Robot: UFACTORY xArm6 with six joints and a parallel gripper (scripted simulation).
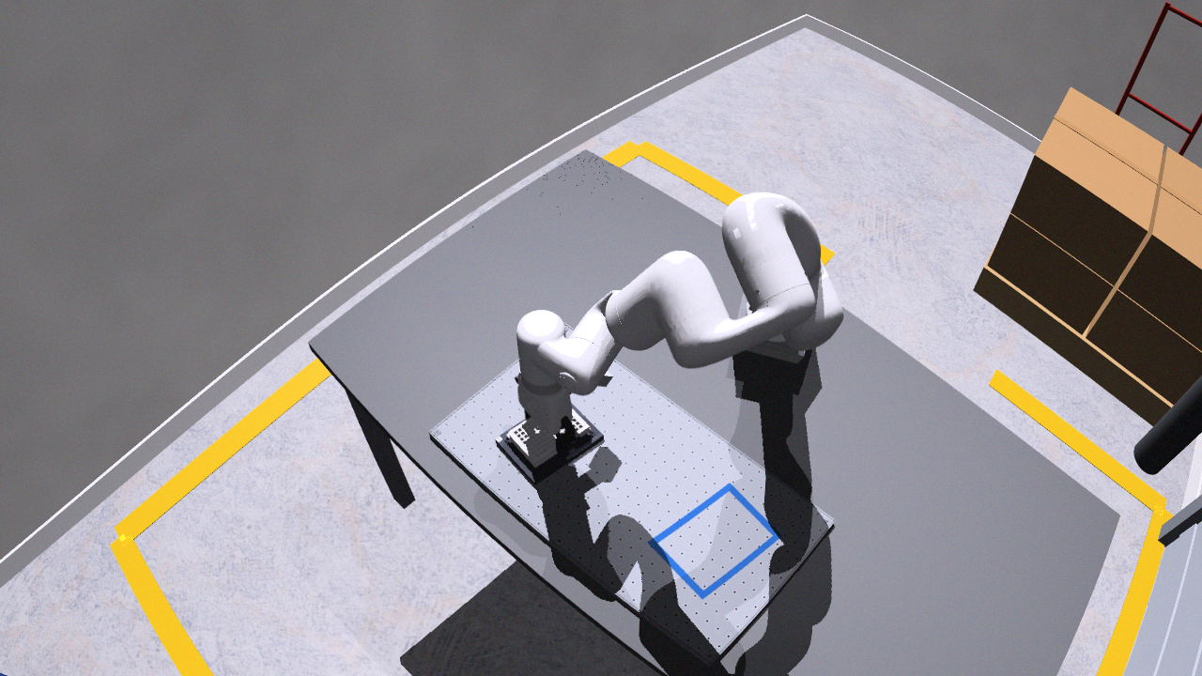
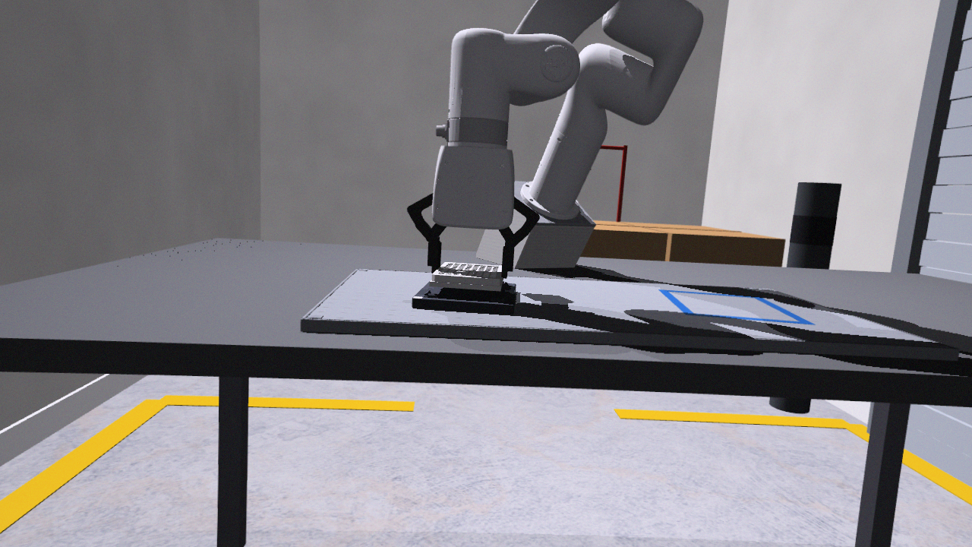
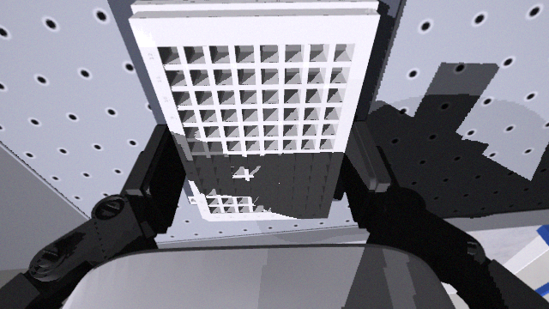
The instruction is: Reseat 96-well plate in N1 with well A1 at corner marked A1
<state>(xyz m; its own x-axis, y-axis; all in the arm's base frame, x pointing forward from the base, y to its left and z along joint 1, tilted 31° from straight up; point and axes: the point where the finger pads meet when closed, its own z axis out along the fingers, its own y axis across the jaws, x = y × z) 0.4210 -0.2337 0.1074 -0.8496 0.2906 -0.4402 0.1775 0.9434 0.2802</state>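
My gripper is now 1 cm above the white 96-well plate. From my hand the other things lie so: A1 label: 6 cm ahead, 7 cm to the right, 3 cm below; then plate nest N1: 4 cm below.
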